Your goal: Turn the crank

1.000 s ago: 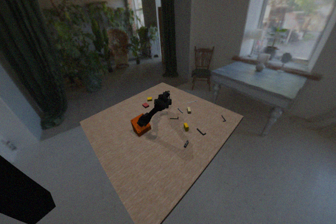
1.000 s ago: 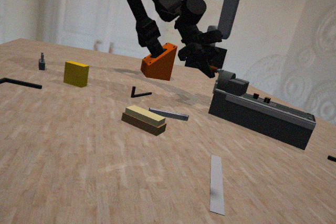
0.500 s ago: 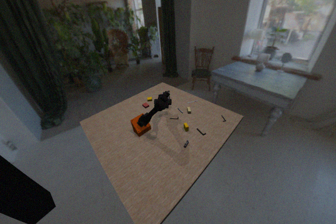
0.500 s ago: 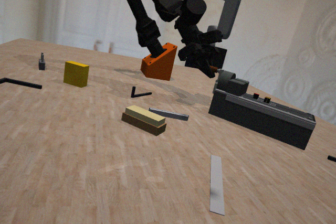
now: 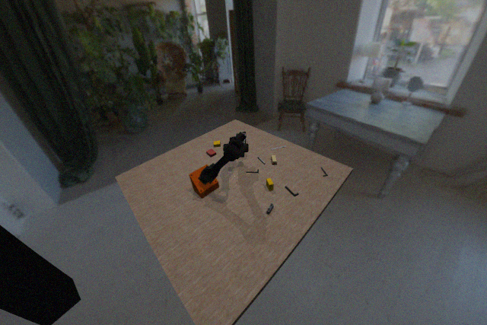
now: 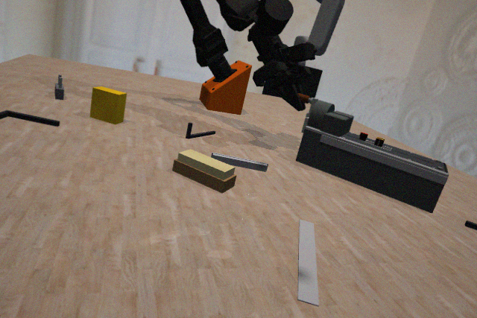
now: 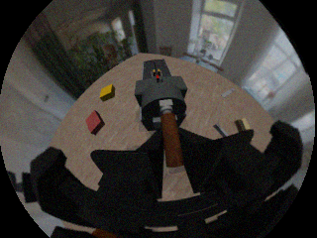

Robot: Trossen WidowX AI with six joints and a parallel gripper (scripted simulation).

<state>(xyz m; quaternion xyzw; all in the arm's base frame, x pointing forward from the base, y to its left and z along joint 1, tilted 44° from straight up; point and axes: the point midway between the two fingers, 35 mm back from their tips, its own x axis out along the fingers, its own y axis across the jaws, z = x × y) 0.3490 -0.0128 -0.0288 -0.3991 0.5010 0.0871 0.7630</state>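
The brown crank handle is 2 cm above my gripper tip, 1 cm to the right of it and 1 cm behind it. Round my gripper tip: red pointer (11 cm ahead, 7 cm to the left, 1 cm below); then red block (24 cm to the left, 8 cm below, 7 cm behind); then grey bar (17 cm to the right, 9 cm below, 8 cm ahead).
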